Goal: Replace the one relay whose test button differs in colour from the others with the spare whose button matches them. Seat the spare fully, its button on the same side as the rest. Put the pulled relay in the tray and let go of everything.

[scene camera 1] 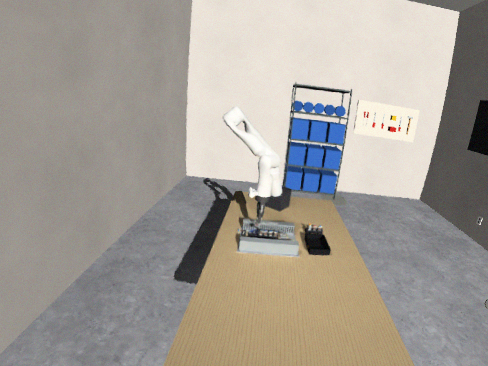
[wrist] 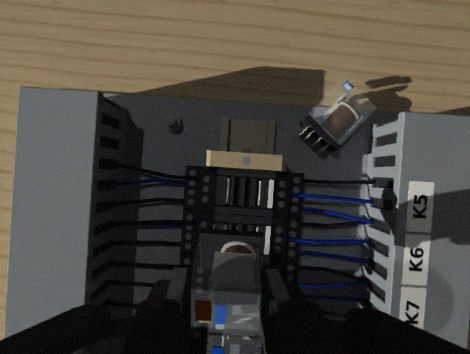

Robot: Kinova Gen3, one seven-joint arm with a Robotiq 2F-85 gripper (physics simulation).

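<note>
In the wrist view my gripper is shut on the relay with the orange button, over the socket row in the grey enclosure. Part of the second socket's contacts shows beside it; how far it is out is unclear. The end socket beside label K5 is empty, its contacts bare. A clear relay with a blue button lies tipped over on the enclosure floor near the right duct. More blue buttons show behind the held relay. The black tray stands right of the enclosure, with small spare relays behind it; their button colours are unreadable.
Slotted duct walls flank the socket row. Black and blue wires run from them to the sockets. A beige end stop sits at the row's end on the rail. The enclosure stands on the wooden table.
</note>
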